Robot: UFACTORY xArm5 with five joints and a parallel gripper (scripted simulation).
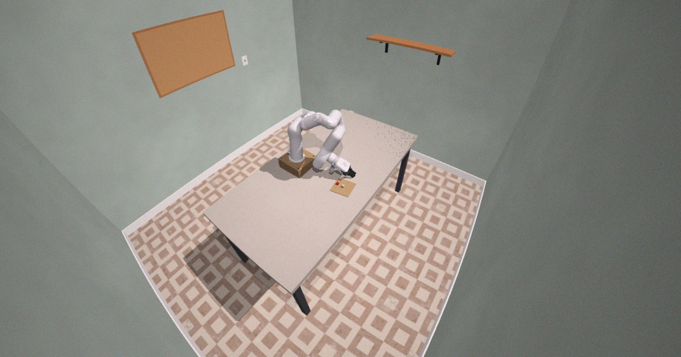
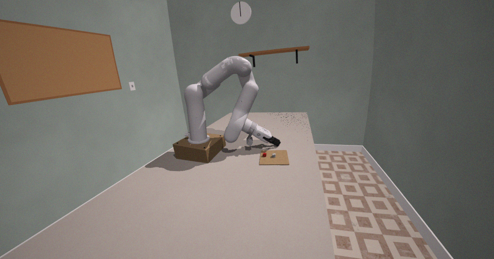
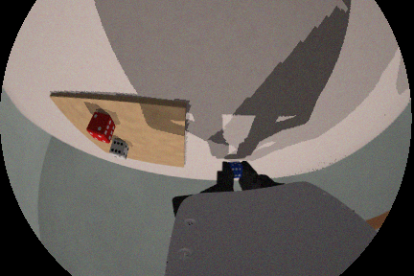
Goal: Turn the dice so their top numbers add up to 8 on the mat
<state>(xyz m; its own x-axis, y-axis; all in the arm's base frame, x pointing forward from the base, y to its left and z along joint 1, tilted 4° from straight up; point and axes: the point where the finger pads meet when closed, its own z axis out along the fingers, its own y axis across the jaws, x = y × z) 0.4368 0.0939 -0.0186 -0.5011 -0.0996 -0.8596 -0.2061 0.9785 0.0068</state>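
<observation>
The red die is 60 mm behind my hand, 130 mm to the right of it and 10 mm below it. Also, from my hand: blue die 10 mm ahead, 10 mm below; tan mat 10 mm behind, 130 mm to the right, 20 mm below; white die 10 mm behind, 130 mm to the right, 10 mm below.
</observation>
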